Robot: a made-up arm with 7 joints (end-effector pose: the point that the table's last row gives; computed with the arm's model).
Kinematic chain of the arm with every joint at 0, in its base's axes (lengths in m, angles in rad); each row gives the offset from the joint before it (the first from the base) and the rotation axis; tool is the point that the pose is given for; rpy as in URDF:
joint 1: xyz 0 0 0.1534 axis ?
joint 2: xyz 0 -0.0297 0.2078 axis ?
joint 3: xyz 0 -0.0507 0.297 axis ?
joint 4: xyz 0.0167 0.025 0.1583 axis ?
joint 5: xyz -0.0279 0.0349 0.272 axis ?
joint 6: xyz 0 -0.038 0.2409 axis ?
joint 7: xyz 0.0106 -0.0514 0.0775 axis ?
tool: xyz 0 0 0 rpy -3.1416 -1.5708 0
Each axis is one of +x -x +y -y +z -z.
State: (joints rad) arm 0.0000 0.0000 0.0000 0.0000 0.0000 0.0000 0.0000
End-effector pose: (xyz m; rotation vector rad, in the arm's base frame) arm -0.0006 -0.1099 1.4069 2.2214 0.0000 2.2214
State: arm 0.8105 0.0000 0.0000 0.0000 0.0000 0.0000 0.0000
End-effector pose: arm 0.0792 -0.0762 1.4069 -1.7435 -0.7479 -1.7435
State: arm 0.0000 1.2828 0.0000 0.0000 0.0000 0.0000 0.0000
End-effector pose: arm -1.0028 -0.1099 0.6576 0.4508 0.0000 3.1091
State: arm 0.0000 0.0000 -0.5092 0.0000 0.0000 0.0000 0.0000
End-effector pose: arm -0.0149 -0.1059 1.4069 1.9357 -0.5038 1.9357
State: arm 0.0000 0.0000 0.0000 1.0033 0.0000 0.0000 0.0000
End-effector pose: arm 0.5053 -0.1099 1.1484 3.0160 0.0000 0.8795
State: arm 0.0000 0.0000 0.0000 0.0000 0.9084 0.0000 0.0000
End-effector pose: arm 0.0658 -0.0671 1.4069 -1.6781 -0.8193 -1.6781
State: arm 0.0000 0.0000 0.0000 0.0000 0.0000 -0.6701 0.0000
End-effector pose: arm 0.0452 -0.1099 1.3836 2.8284 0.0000 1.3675
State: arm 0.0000 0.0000 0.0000 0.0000 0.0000 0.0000 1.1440
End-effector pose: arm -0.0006 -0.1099 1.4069 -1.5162 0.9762 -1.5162
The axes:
joint 1: +z
joint 2: -y
joint 3: +z
joint 4: +y
joint 5: +z
joint 6: -y
joint 7: +x

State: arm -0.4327 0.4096 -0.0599 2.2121 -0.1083 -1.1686 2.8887
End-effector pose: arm 0.2505 -0.2729 0.6253 -0.2445 -1.7439 -0.4528
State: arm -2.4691 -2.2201 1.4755 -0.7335 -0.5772 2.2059 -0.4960
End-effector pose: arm -0.7740 -0.0056 -0.0251 -0.2473 -1.3947 -0.3971
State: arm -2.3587 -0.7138 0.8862 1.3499 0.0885 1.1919 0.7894
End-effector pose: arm -0.2830 -0.7220 0.6219 -0.5256 2.5474 -1.4628
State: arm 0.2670 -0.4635 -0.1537 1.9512 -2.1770 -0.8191 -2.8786
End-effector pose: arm 0.6992 0.0747 0.4346 -0.0620 -0.8052 2.7002
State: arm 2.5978 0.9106 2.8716 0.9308 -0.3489 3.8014 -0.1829
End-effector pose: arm 0.6496 -0.4535 0.5474 -0.3050 0.7827 2.3437
